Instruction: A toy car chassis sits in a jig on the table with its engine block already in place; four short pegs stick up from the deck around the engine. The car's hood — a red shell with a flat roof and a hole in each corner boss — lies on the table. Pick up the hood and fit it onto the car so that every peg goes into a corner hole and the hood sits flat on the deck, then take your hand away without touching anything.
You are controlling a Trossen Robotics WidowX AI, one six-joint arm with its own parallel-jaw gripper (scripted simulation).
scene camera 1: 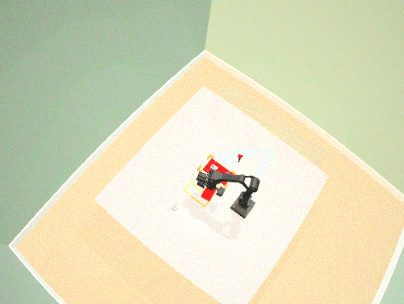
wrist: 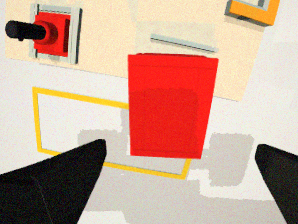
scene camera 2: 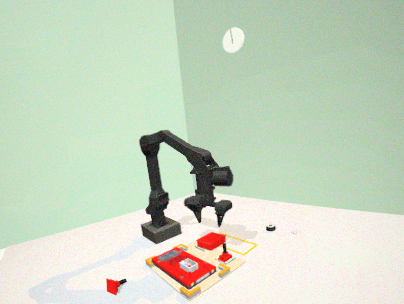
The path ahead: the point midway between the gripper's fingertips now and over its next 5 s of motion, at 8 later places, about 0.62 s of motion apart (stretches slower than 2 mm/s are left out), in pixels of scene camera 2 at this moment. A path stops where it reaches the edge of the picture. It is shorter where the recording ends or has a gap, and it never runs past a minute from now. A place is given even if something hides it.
The gripper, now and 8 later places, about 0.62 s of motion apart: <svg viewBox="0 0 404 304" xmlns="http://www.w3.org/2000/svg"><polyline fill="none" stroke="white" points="209,224 210,226 210,230 211,235 211,237 211,239 211,241 209,230 208,220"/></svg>
